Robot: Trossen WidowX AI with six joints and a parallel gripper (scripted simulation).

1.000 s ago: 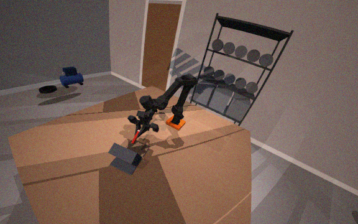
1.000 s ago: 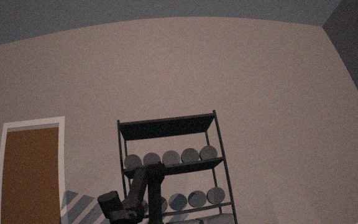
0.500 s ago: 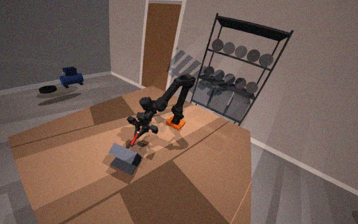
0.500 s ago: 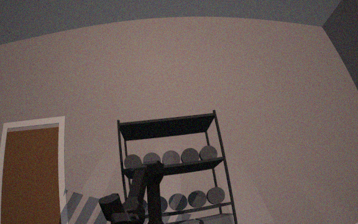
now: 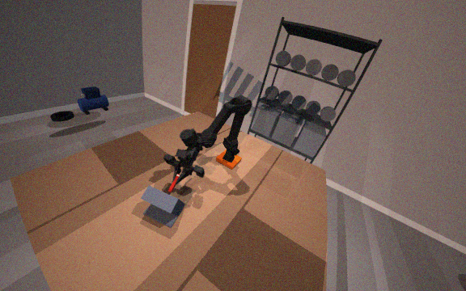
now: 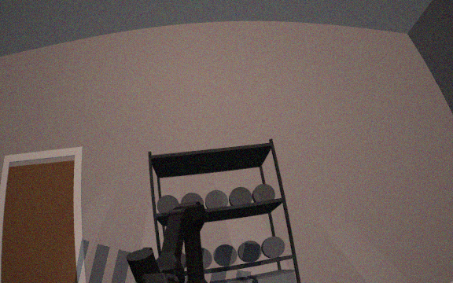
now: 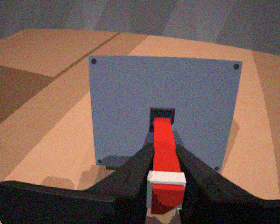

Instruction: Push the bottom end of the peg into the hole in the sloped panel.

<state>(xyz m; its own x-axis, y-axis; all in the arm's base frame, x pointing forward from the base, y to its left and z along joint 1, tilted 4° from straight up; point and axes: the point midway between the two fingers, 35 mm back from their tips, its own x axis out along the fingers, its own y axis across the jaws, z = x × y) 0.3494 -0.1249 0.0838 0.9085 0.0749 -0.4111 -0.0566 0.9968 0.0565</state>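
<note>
Now: the red peg 2 cm behind my gripper tip and 1 cm above it. From my gripper tip the other things lie so: dark grey sloped panel (7 cm ahead, 4 cm below).
</note>
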